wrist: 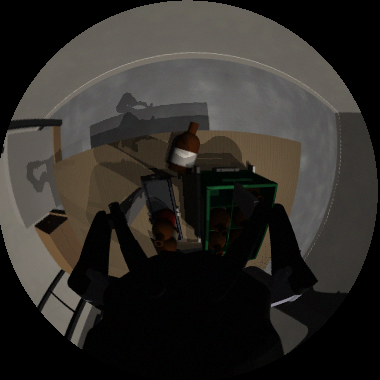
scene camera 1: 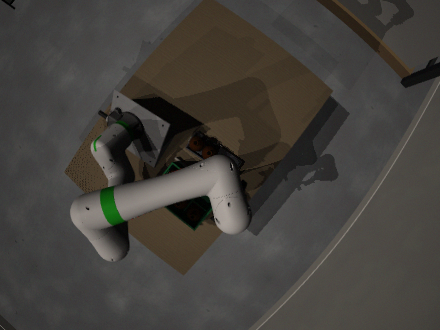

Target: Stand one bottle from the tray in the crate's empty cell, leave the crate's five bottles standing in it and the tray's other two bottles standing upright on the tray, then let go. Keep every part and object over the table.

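Frame: origin at the arm's base, x right, y ahead, z up, level; centimetres.
Where they show: gripper, fingertip midpoint: [wrist: 188,192]; arm's base at its link origin: [scene camera 1: 131,125].
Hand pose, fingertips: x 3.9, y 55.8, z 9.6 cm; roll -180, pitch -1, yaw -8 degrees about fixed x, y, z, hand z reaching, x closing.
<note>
Each offset is from my fingertips to the top centre of the thing. Level surfaces: height alone.
A brown bottle with a white label @(dy +7.1, dx +0.8, dz -16.9 cm) [wrist: 184,155] appears to lie on its side beyond the tray and crate, its neck overlapping the table's far edge in the wrist view. The dark tray @(dy -15.0, dx -12.3, dz -21.7 cm) [wrist: 159,190] [scene camera 1: 240,161] holds two upright brown bottles; one [wrist: 163,229] [scene camera 1: 196,143] shows clearly. The green crate [wrist: 242,186] [scene camera 1: 194,229] stands beside the tray with several bottles in it, including one bottle @(dy -16.3, dx +6.9, dz -8.0 cm) [wrist: 219,219]; its cells are partly hidden by a finger and shadow. My gripper [wrist: 188,192] is open and empty, its fingers spread above tray and crate; the arm hides it in the scene view.
The white arm [scene camera 1: 165,190] passes over the crate and hides part of it in the scene view. A pale mounting plate [scene camera 1: 157,131] stands near the tray. The wooden table @(dz -24.3 cm) [scene camera 1: 210,65] extends away from them. A brown box [wrist: 62,242] shows at the left of the wrist view.
</note>
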